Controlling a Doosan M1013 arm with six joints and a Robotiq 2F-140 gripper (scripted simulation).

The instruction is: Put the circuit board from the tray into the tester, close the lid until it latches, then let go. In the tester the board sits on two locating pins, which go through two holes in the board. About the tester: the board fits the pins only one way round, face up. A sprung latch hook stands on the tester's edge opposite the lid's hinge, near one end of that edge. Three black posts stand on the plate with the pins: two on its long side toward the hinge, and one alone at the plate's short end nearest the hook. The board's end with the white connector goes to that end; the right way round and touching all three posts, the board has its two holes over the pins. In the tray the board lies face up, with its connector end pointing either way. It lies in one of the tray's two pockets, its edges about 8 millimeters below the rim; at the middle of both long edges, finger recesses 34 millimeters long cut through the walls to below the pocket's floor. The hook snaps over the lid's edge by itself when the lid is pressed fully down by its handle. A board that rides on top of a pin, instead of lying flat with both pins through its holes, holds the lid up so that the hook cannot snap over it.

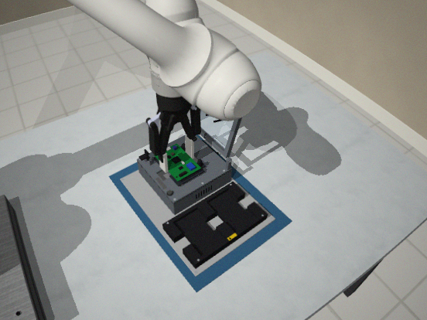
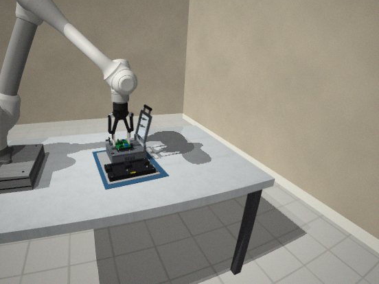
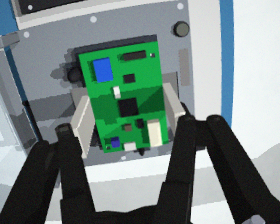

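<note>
My hand is 20 mm above the green circuit board. From my hand the other things lie so: latch hook 50 mm behind, 60 mm to the left, 20 mm below; tester lid 130 mm ahead, 10 mm to the right, 80 mm above.
</note>
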